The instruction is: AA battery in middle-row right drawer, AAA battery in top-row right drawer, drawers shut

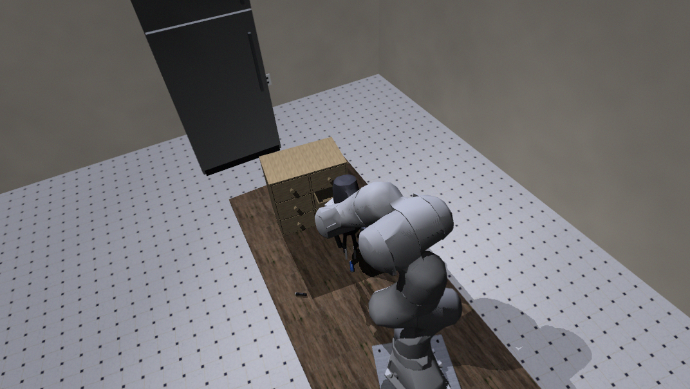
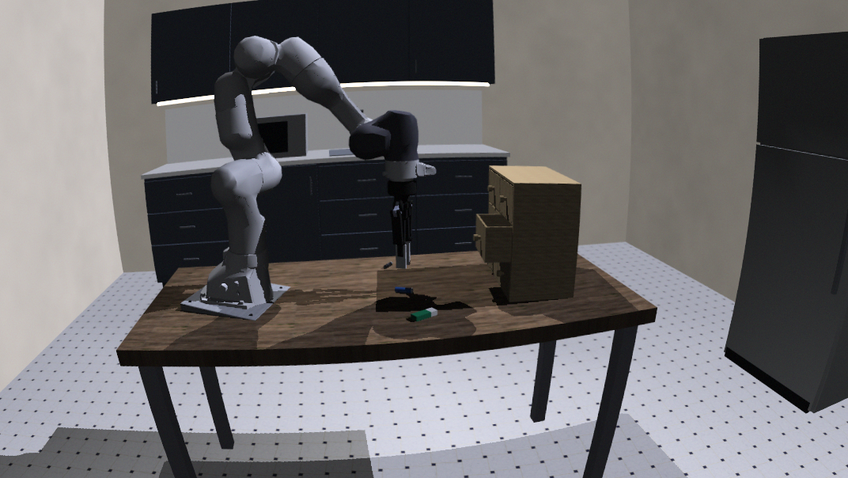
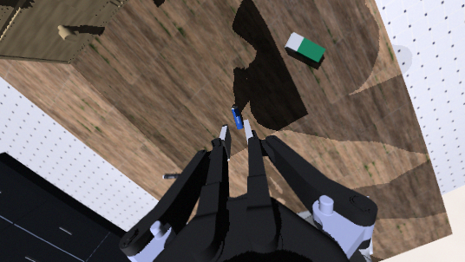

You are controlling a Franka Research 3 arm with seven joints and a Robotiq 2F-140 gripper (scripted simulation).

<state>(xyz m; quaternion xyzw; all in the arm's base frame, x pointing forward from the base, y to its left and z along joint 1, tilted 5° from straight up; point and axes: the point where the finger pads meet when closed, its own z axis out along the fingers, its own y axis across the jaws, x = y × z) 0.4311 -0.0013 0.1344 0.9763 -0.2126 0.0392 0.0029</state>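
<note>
Right now the blue battery is 100 mm below my hand. Also, from my hand: dark battery (20 mm behind, 230 mm to the left, 100 mm below).
</note>
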